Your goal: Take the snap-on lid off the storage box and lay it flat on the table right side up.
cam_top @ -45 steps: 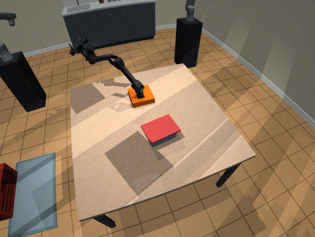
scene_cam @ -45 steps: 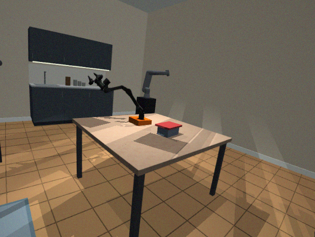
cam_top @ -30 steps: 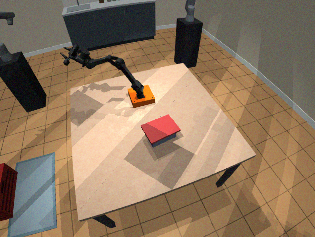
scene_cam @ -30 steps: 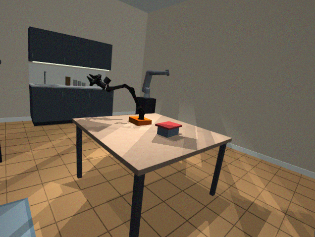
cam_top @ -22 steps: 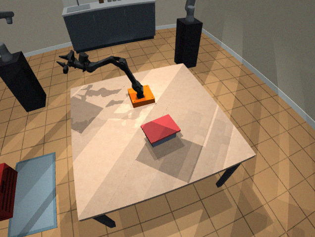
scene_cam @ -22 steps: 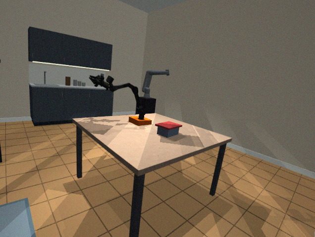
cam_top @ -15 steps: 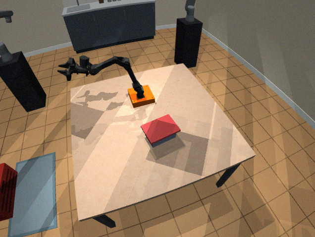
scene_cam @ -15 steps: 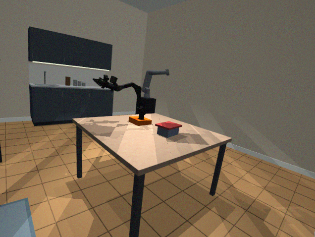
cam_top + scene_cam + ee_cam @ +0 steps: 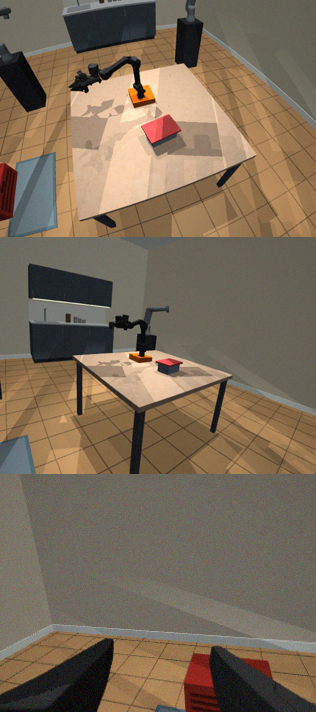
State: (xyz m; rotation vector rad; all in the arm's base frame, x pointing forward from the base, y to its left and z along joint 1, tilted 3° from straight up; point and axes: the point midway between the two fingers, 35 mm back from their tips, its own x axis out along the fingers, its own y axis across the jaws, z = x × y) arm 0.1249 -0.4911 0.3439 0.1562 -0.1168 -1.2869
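The red lid is 290 mm ahead of my gripper tip, 520 mm to the left of it and 320 mm below it. The rest, counted from my gripper tip: blue-grey storage box 290 mm ahead, 520 mm to the left, 370 mm below.
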